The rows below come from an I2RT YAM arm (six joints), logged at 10 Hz.
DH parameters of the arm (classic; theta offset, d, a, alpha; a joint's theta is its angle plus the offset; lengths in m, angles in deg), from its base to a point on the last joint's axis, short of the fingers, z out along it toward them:
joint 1: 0 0.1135 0.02 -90
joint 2: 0 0 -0.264 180
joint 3: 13.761 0 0.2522 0
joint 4: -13.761 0 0.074 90
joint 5: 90 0 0 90
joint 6: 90 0.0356 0 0
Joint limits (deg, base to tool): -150..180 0..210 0..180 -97..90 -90..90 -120..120
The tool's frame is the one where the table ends.
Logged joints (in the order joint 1, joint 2, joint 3, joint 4, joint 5, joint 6), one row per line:
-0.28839, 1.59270, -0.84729, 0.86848, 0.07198, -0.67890
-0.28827, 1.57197, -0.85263, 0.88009, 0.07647, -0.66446
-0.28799, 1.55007, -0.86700, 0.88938, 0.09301, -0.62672
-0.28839, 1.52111, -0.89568, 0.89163, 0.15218, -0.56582
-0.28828, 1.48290, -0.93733, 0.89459, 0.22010, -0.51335
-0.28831, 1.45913, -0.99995, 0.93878, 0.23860, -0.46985
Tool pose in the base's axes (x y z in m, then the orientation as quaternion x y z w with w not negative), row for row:
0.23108, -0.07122, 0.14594, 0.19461, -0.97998, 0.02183, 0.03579
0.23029, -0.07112, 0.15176, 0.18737, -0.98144, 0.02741, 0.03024
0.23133, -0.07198, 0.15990, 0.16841, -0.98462, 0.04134, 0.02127
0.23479, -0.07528, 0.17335, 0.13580, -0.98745, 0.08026, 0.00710
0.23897, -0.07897, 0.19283, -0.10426, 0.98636, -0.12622, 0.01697
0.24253, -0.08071, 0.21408, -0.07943, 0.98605, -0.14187, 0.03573
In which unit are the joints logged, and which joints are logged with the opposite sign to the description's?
The joints are logged in radians. Opposite sign: joint 3, joint 4.
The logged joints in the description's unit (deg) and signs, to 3 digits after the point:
-16.524, 91.255, 48.546, -49.760, 4.124, -38.898
-16.517, 90.067, 48.852, -50.425, 4.381, -38.071
-16.501, 88.812, 49.675, -50.958, 5.329, -35.908
-16.524, 87.153, 51.319, -51.087, 8.719, -32.419
-16.517, 84.964, 53.705, -51.256, 12.611, -29.413
-16.519, 83.602, 57.293, -53.788, 13.671, -26.920

